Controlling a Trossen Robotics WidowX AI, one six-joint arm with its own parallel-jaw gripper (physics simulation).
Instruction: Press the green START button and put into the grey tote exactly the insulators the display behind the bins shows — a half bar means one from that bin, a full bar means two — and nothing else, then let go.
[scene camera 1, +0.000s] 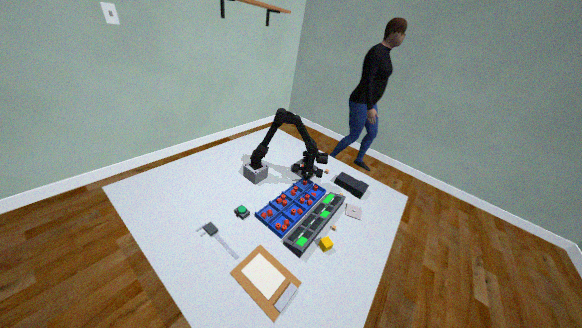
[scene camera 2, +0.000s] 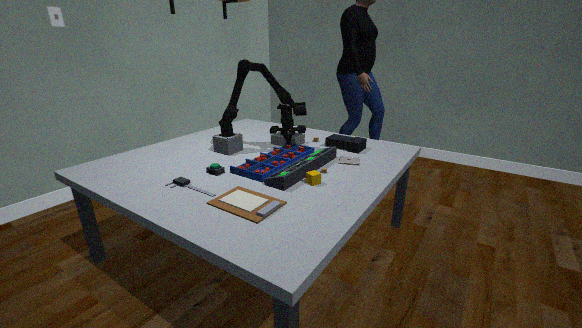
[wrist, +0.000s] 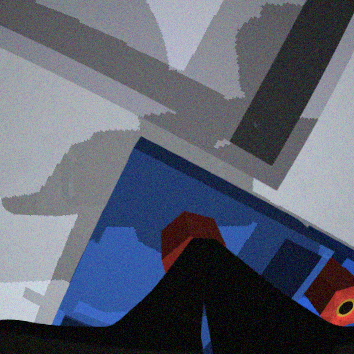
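Observation:
My gripper (scene camera 1: 306, 178) (scene camera 2: 288, 144) (wrist: 201, 248) is shut and empty, pointing down over the end bin nearest the tote. A red insulator (scene camera 1: 305, 183) (wrist: 186, 226) lies in that bin, partly hidden behind the fingertips in the wrist view. The blue bins (scene camera 1: 269, 226) (scene camera 2: 248, 174) (wrist: 117, 197) hold several more red insulators. The grey tote (scene camera 2: 275, 139) (wrist: 272, 90) stands beside that end of the bins; its contents cannot be made out. The display (scene camera 1: 295, 248) (scene camera 2: 279, 183) shows three green patches; their exact lengths are hard to read. The green START button (scene camera 1: 242, 209) (scene camera 2: 215, 165) sits beside the bins.
A black box (scene camera 1: 351, 184) (scene camera 2: 345, 143), a pale square plate (scene camera 1: 353, 211) (scene camera 2: 349, 160) and a yellow cube (scene camera 1: 326, 244) (scene camera 2: 313, 177) lie beyond the display. A clipboard (scene camera 1: 244, 272) (scene camera 2: 220, 202) and a caliper-like tool (scene camera 1: 210, 229) (scene camera 2: 181, 181) lie nearer. A person (scene camera 1: 376, 75) (scene camera 2: 357, 45) is behind the table.

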